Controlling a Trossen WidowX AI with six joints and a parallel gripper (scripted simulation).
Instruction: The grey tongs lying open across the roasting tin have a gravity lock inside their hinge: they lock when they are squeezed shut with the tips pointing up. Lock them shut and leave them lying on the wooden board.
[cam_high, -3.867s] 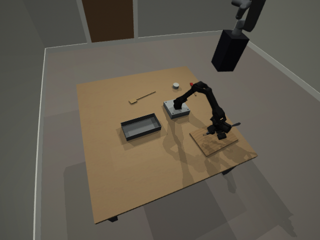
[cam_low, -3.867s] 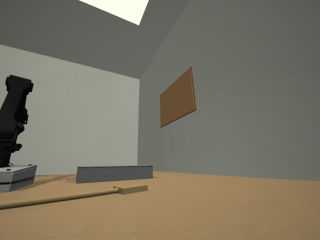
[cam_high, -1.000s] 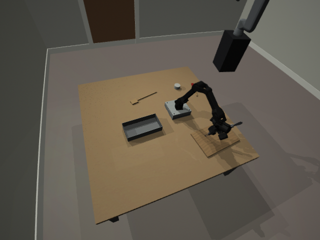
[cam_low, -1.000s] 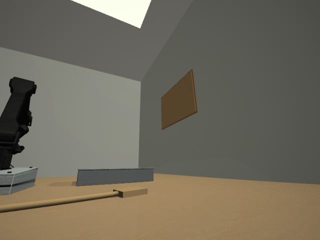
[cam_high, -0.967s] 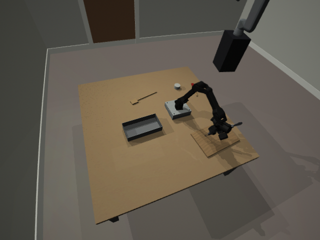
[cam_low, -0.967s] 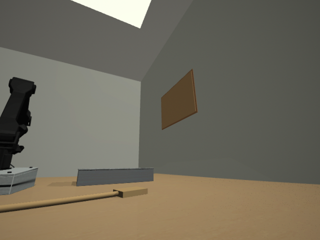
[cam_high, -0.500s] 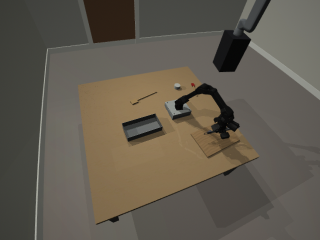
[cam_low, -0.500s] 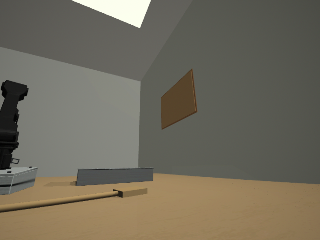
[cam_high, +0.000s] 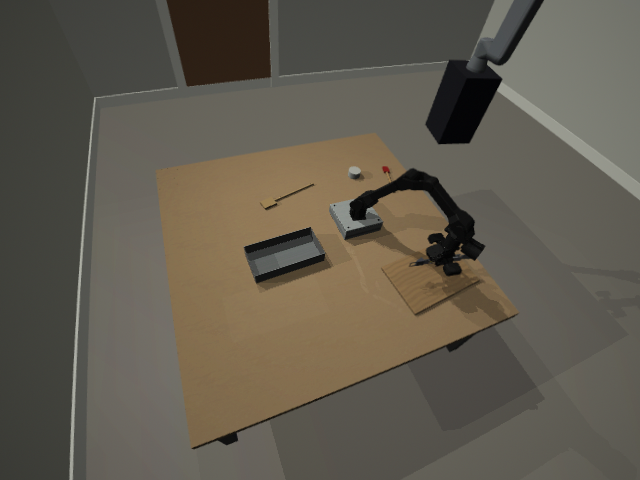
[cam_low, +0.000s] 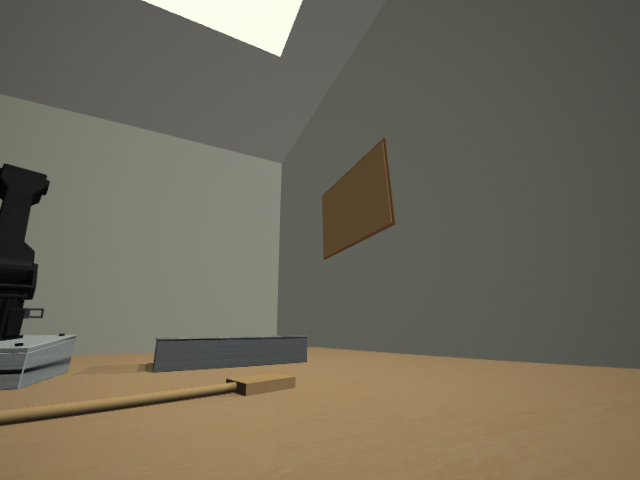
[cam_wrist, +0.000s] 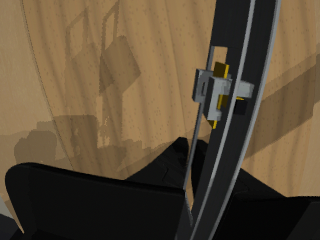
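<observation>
The wooden board lies 70 mm below my gripper tip. Also, from my gripper tip: small white cylinder 180 mm ahead, 660 mm to the right, 60 mm below; roasting tin 610 mm ahead, 160 mm to the right, 50 mm below; red-tipped brush 10 mm behind, 640 mm to the right, 70 mm below.
</observation>
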